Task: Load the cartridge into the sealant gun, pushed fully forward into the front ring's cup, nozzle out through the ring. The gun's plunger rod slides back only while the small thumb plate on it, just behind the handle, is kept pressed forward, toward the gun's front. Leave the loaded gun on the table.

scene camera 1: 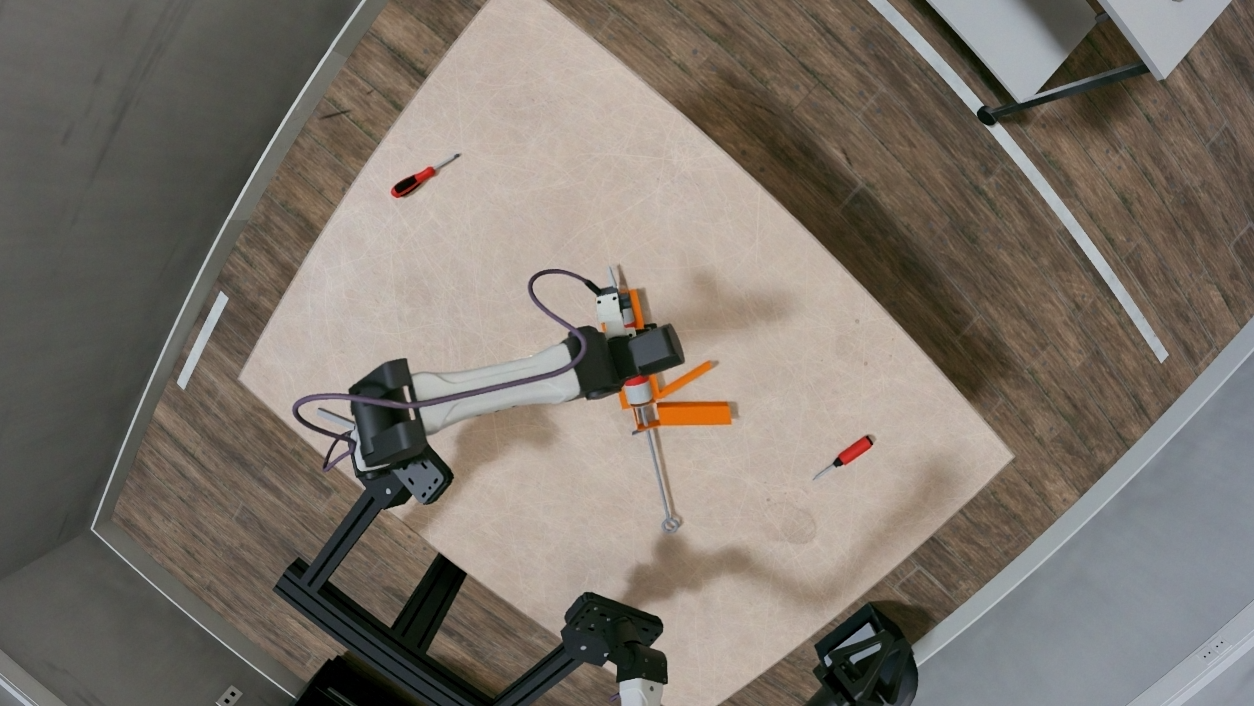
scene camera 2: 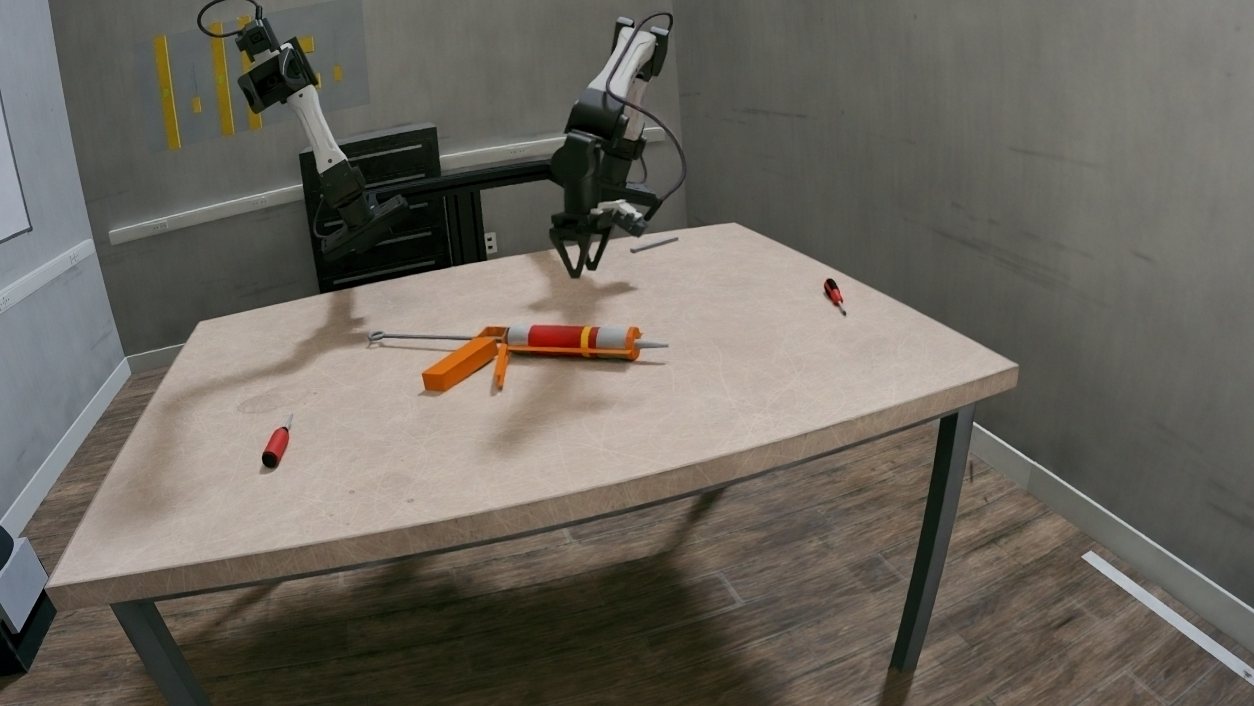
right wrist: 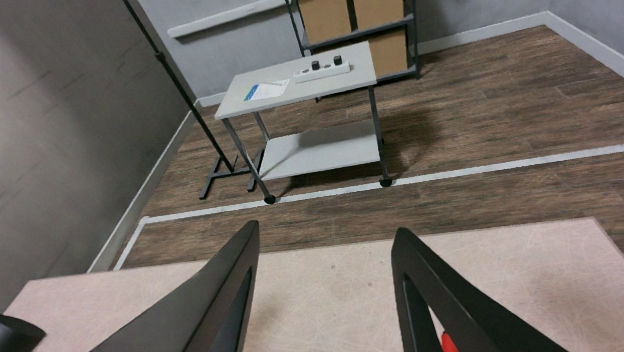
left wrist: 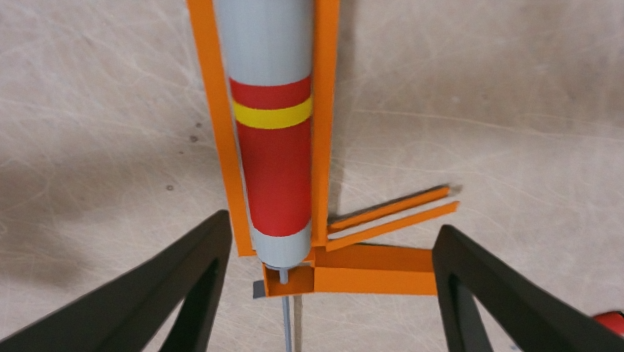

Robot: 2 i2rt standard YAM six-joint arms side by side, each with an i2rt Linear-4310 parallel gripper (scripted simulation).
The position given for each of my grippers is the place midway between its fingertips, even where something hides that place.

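Note:
My left gripper is visible at (scene camera 2: 584, 273), (scene camera 1: 632, 339) and (left wrist: 333, 230); my right gripper at (scene camera 1: 899, 638). A cartridge appears at (scene camera 2: 588, 337), (scene camera 1: 638, 389) and (left wrist: 266, 56), but in the right wrist view it is out of frame. An orange sealant gun appears at (scene camera 2: 452, 369), (scene camera 1: 670, 413) and (left wrist: 337, 265); in the right wrist view the gun is likewise out of frame. A red screwdriver (scene camera 2: 280, 438) is also visible.

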